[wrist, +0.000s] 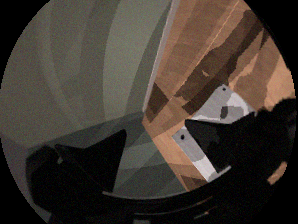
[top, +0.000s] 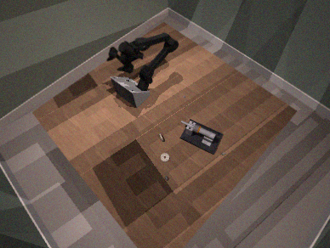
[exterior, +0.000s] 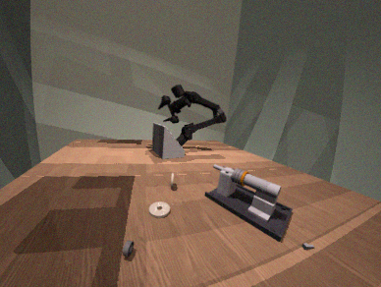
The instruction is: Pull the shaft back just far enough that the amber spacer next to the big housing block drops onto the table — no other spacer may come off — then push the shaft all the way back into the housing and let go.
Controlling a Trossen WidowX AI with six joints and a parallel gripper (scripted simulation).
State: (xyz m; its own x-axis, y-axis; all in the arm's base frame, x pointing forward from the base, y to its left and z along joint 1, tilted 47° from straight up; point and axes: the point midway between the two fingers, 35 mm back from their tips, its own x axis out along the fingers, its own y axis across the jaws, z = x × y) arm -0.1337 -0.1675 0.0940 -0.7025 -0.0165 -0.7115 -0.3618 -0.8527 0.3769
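Right now the shaft is 61 cm ahead of my gripper tip, 7 cm to the left of it and 15 cm below it. From my gripper tip the other things lie so: amber spacer (65 cm ahead, 8 cm to the left, 15 cm below); then small dark ring (69 cm ahead, 25 cm to the right, 22 cm below).
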